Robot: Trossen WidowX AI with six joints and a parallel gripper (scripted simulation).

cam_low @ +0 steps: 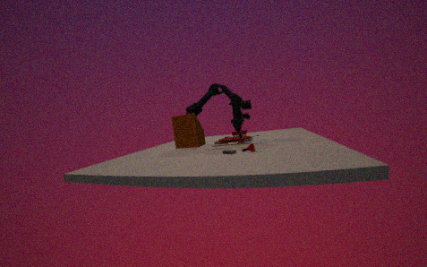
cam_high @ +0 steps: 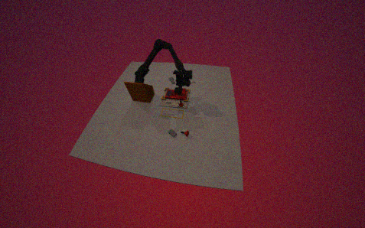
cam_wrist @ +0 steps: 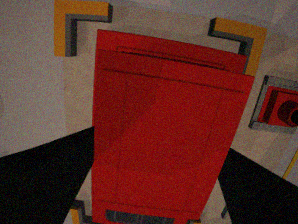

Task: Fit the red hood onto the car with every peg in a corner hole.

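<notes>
The red hood is 10 mm above my gripper tip. The rest, counted from my gripper tip: pale jig 50 mm below, 40 mm behind, 20 mm to the right.
</notes>
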